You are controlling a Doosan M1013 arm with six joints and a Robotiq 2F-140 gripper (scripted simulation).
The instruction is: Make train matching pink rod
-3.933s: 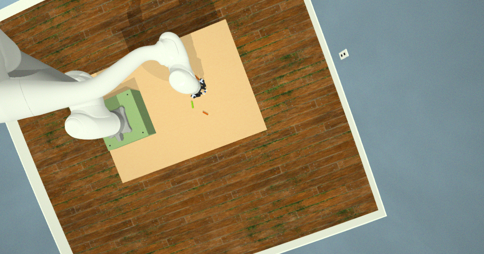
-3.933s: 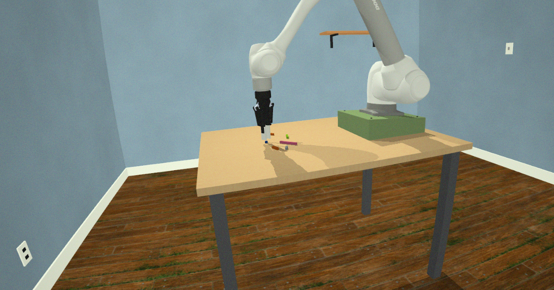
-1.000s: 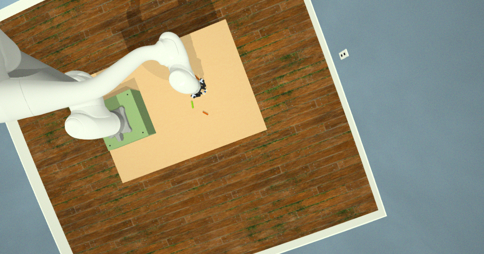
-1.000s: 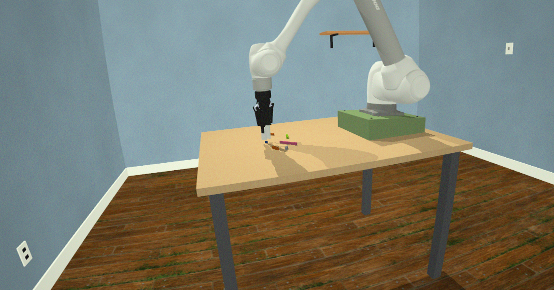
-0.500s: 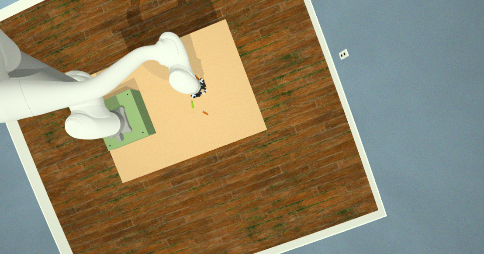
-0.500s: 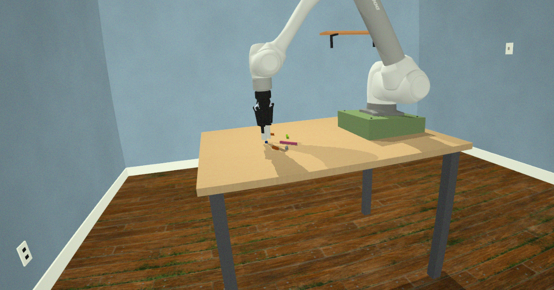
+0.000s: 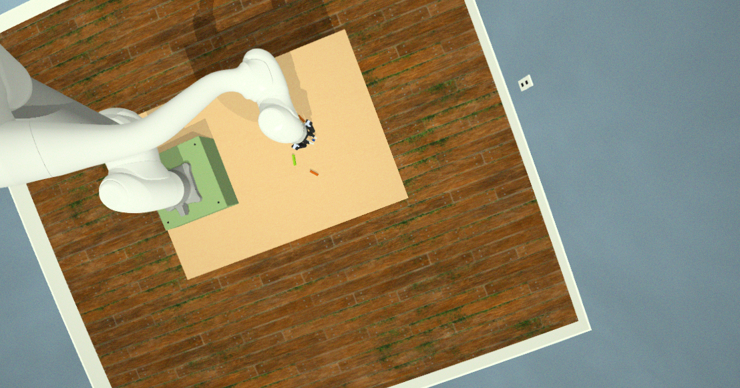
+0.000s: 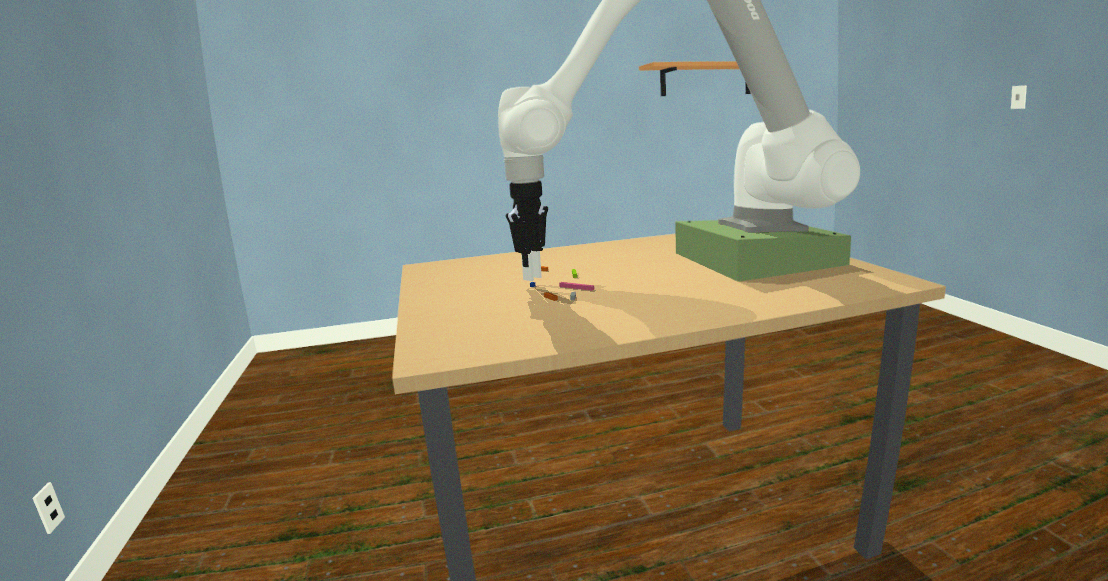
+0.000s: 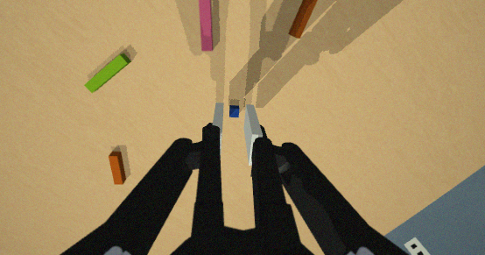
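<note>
Right now my hand is 5 cm above the blue rod. The rest, counted from my hand: lime rod (12 cm behind, 6 cm to the right, 5 cm below); grey rod (13 cm to the left, 7 cm behind, 5 cm below); pink rod (10 cm behind, 6 cm to the left, 5 cm below).
</note>
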